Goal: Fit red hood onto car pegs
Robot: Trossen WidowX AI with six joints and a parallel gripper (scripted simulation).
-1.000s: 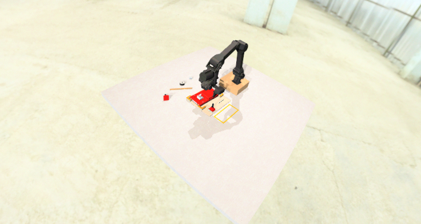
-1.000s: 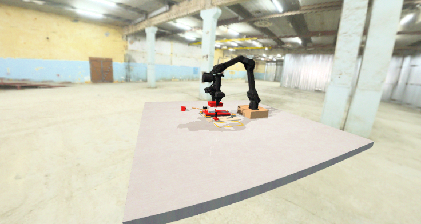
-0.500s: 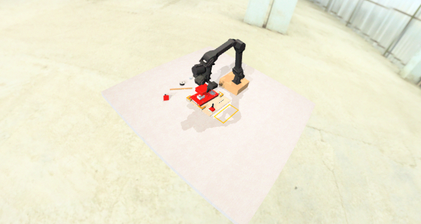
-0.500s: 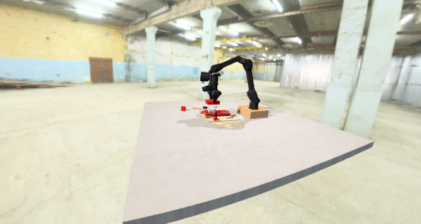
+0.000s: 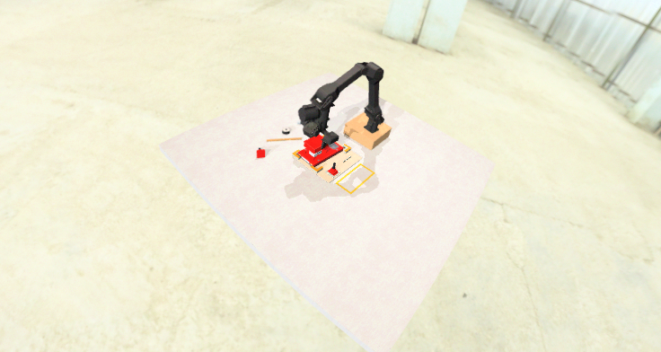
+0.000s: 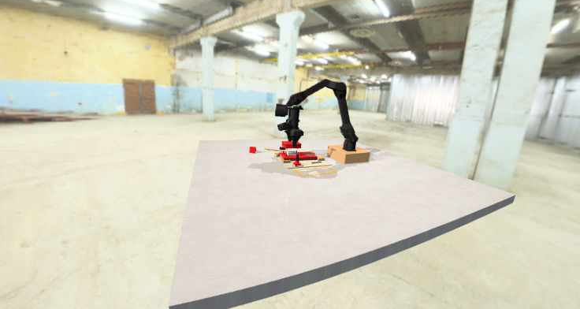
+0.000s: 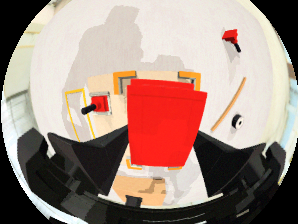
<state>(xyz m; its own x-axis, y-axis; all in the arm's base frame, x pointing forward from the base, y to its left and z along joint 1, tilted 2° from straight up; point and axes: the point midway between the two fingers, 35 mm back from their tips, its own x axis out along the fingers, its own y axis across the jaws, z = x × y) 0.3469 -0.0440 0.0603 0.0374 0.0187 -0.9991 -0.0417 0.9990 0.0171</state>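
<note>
The engine block is 60 mm below my gripper tip. From my gripper tip the other things lie so: red hood 10 mm above; thin wooden stick 180 mm to the right, 80 mm below, 40 mm ahead; tan jig 70 mm below, 50 mm behind, 20 mm to the left.
</note>
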